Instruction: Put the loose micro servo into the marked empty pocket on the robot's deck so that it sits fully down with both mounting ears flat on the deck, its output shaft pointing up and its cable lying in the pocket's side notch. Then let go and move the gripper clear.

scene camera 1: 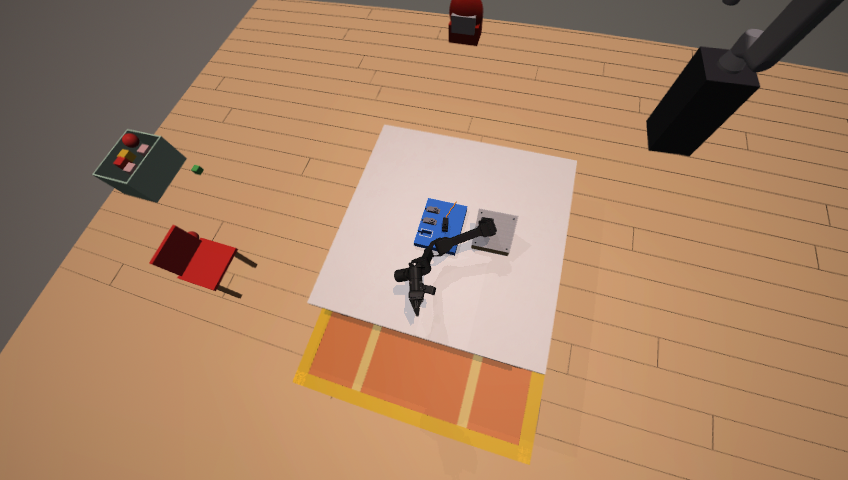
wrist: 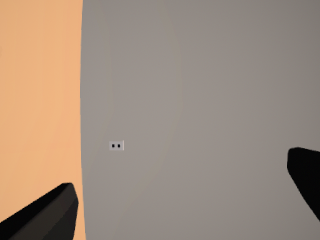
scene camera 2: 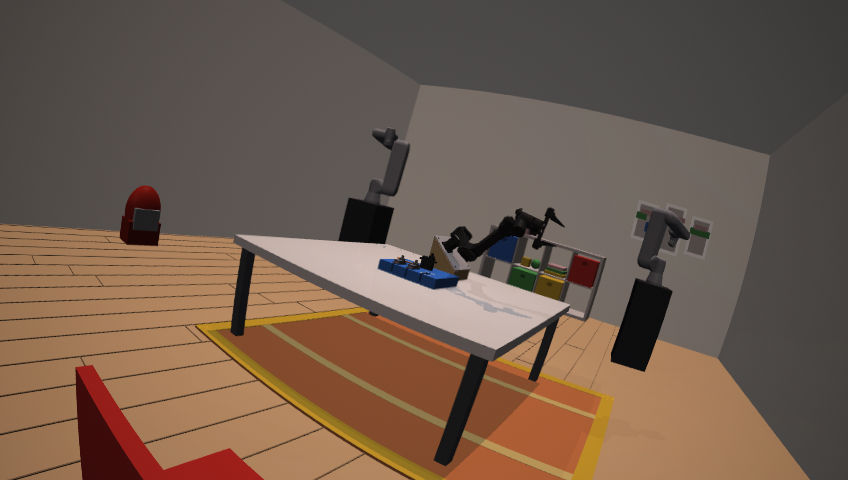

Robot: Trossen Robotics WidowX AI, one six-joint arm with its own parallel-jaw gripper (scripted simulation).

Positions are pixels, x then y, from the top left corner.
Labels:
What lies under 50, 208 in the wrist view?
My gripper.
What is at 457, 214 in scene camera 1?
A blue deck.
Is my gripper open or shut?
Open.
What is my gripper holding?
Nothing.

